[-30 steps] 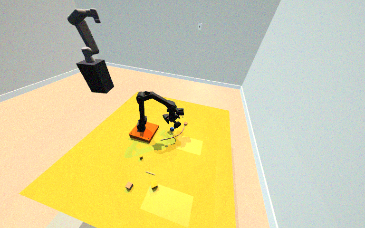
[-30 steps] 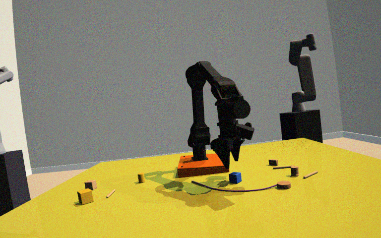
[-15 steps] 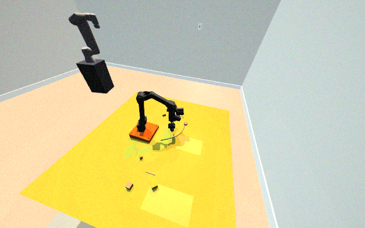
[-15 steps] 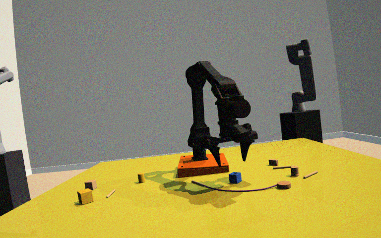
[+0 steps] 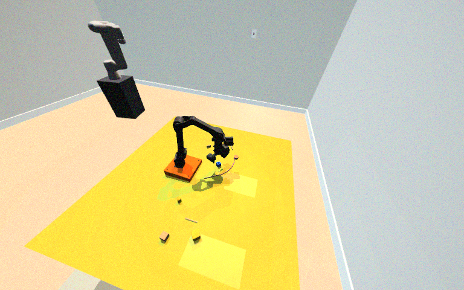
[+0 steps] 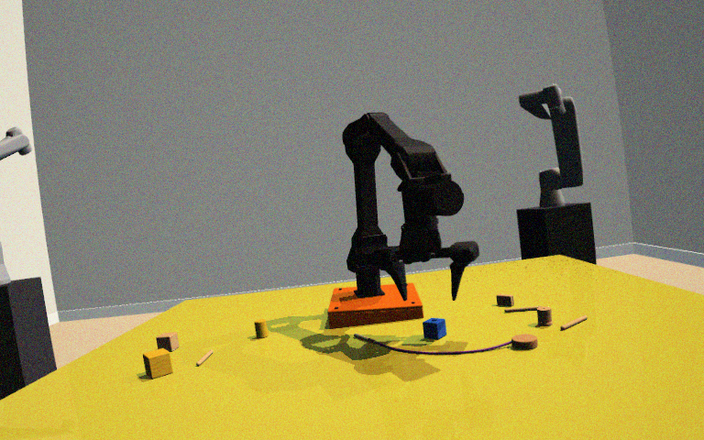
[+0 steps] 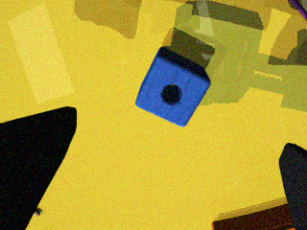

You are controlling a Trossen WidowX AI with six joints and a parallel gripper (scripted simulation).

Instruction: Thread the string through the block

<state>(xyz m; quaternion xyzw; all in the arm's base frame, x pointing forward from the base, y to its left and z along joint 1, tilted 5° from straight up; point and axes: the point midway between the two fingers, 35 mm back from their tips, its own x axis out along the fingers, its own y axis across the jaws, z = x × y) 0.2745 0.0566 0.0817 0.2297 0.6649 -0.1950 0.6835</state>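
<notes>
The blue block lies 5 cm below my gripper tip and 1 cm ahead of it. From my gripper tip the other things lie so: yellow cylinder: 32 cm to the right, 20 cm behind, 5 cm below; wooden cylinder: 19 cm to the left, 6 cm ahead, 5 cm below; round wooden button: 14 cm ahead, 11 cm to the left, 6 cm below.
</notes>
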